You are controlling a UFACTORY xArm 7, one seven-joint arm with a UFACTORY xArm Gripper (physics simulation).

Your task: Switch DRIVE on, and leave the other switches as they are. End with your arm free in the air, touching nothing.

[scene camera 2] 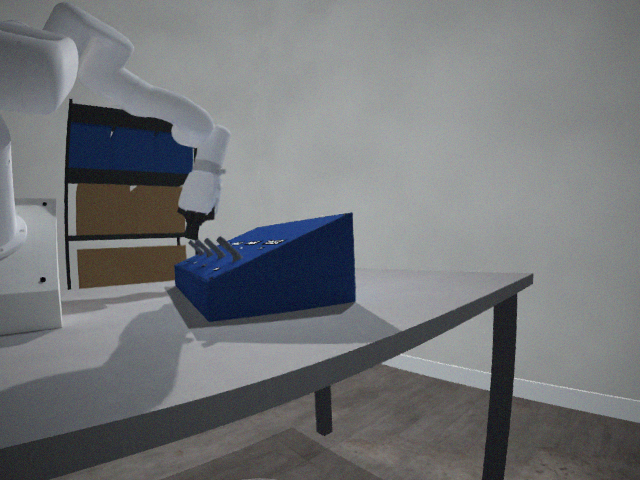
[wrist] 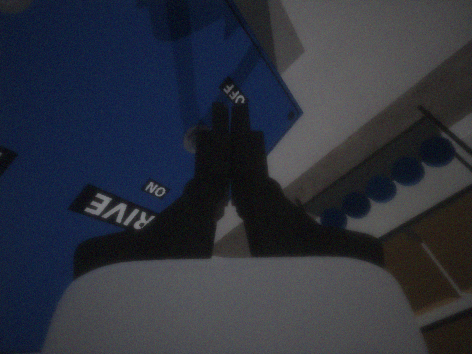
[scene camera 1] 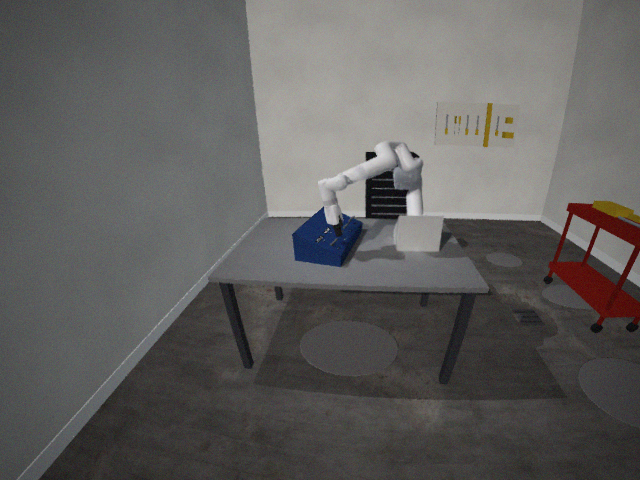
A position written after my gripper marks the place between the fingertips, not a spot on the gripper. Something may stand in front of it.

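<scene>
I can see my gripper (wrist: 228, 124). There is also a blue switch box (scene camera 1: 312, 242), and I see the blue switch box in the wrist view (wrist: 107, 107) as well.
</scene>
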